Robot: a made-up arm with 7 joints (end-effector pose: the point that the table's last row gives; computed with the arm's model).
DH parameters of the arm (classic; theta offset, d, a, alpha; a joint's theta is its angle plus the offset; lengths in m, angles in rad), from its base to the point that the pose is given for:
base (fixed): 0 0.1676 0.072 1.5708
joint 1: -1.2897 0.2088 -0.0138 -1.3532
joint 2: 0 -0.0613 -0.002 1.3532
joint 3: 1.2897 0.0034 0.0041 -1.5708
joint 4: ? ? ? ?
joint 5: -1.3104 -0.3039 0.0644 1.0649
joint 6: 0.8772 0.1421 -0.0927 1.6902
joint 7: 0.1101 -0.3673 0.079 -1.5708
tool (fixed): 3.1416 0.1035 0 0
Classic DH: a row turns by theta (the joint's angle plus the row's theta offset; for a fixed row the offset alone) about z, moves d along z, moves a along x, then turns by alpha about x.
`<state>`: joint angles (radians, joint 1 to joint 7).
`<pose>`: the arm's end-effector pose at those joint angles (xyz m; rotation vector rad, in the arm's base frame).
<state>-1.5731 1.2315 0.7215 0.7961 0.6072 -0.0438 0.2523</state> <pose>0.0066 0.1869 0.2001 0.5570 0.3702 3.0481</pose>
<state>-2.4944 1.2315 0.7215 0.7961 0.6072 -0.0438 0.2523</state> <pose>0.0583 0.1869 0.2394 -1.8165 -0.3392 -2.4327</pose>
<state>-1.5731 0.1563 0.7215 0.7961 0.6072 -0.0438 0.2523</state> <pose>-0.2923 -0.0637 0.1722 -0.5017 -0.7996 -1.9985</pose>
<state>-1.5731 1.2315 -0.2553 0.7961 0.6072 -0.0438 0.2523</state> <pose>-0.0703 0.0302 0.5145 -0.8314 0.6741 -2.3866</pose>
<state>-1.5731 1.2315 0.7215 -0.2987 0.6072 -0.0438 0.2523</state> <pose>0.2338 0.1441 0.1329 1.5608 0.1814 2.0203</pose>
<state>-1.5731 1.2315 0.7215 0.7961 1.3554 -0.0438 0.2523</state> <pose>0.1491 0.0438 0.2684 1.2290 -0.5245 2.7738</pose>
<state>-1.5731 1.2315 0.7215 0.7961 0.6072 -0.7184 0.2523</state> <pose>0.1840 0.1152 0.0647 0.2533 0.7516 2.4388</pose>
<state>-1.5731 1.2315 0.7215 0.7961 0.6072 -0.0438 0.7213</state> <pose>-0.0366 0.1960 0.2416 0.1658 -0.3661 -3.0808</pose>
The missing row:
joint 4: -1.1286 -0.2966 0.06 -2.2306
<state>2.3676 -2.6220 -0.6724 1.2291 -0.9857 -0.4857 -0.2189</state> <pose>0.2982 -0.2230 -0.2933 -0.0375 1.9669 0.7846</pose>
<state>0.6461 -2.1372 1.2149 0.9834 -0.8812 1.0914 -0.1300</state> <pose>-0.1850 -0.3549 0.7144 -0.4363 -2.0527 2.1272</pose>
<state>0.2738 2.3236 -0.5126 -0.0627 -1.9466 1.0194 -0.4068</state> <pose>0.0589 0.2872 -0.2218 -1.4237 1.0307 2.0269</pose>
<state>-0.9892 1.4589 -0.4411 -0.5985 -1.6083 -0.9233 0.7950</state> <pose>-0.2168 0.2201 0.1783 2.0525 -1.1804 -1.8022</pose>
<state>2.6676 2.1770 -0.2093 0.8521 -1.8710 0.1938 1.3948</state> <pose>-0.1749 0.3343 0.2133 0.0690 -0.7214 -1.7378</pose>
